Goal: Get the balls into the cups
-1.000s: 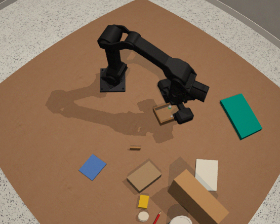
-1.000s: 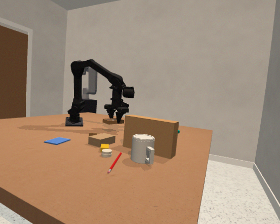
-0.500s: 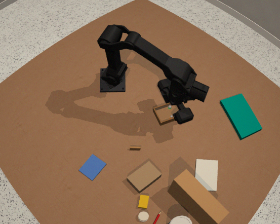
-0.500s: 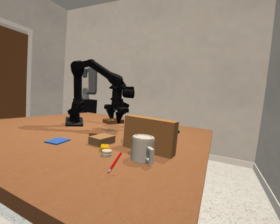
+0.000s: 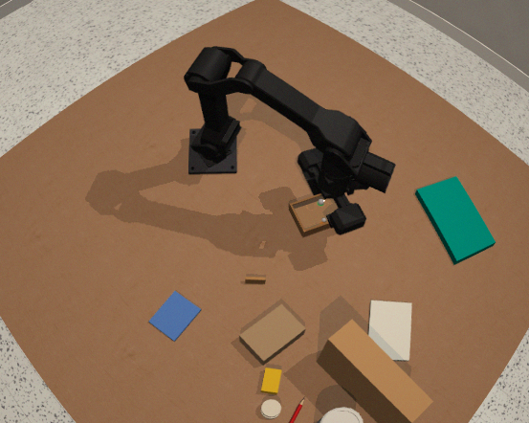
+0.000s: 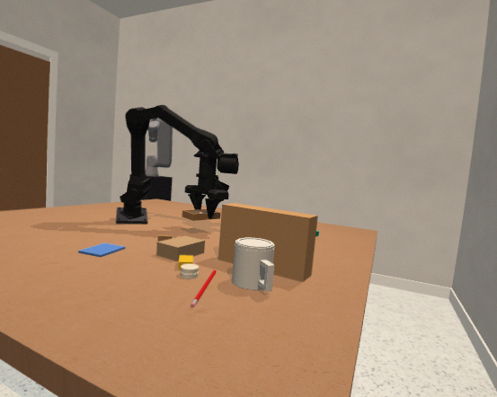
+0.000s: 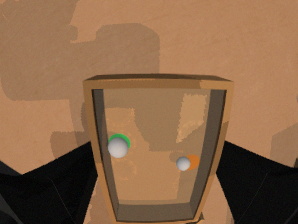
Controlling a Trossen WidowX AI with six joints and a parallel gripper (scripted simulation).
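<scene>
My hand is 3 cm above the wooden puzzle and 1 cm to the left of it. From my hand the other things lie so: green slab: 28 cm to the left, 19 cm ahead, 8 cm below; then white slab: 28 cm ahead, 9 cm below, 5 cm to the right; then tan box: 24 cm to the right, 13 cm ahead, 7 cm below.
</scene>
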